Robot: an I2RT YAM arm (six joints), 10 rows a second.
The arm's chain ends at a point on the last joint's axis. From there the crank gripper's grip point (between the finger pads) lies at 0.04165 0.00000 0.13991 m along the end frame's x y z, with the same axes.
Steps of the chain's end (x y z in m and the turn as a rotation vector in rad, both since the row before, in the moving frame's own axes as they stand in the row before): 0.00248 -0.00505 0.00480 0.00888 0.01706 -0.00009; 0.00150 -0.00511 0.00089 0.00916 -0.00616 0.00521; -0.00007 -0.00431 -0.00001 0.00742 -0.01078 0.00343; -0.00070 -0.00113 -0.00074 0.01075 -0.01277 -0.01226; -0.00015 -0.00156 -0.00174 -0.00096 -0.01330 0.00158; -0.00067 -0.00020 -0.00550 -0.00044 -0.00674 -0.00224; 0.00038 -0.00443 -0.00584 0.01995 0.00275 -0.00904
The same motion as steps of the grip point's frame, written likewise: 0.00486 -0.00629 0.00406 0.00888 0.01706 -0.00009; 0.00064 -0.00618 0.00114 0.00916 -0.00616 0.00521; -0.00158 -0.00521 0.00043 0.00742 -0.01078 0.00343; -0.00250 -0.00314 -0.00023 0.01075 -0.01277 -0.01226; -0.00201 -0.00136 -0.00120 -0.00096 -0.01330 0.00158; -0.00161 -0.00023 -0.00522 -0.00044 -0.00674 -0.00224; 0.00075 -0.00760 -0.00599 0.01995 0.00275 -0.00904
